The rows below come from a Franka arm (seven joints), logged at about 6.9 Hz.
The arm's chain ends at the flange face. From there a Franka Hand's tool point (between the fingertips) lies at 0.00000 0.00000 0.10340 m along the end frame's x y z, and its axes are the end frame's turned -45 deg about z.
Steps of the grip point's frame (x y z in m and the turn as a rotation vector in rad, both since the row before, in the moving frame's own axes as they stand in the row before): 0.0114, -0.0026, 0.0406, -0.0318, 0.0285, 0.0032; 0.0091, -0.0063, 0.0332, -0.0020, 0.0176, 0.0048; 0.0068, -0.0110, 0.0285, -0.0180, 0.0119, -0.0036; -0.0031, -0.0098, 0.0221, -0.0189, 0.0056, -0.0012; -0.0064, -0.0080, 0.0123, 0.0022, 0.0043, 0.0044
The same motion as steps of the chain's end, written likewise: 0.0018, -0.0101, 0.0407, -0.0023, 0.0426, 0.0032; 0.0005, -0.0098, 0.0332, 0.0110, 0.0139, 0.0048; -0.0052, -0.0130, 0.0285, -0.0043, 0.0211, -0.0036; -0.0109, -0.0057, 0.0221, -0.0094, 0.0173, -0.0012; -0.0103, -0.0007, 0.0123, 0.0046, 0.0015, 0.0044
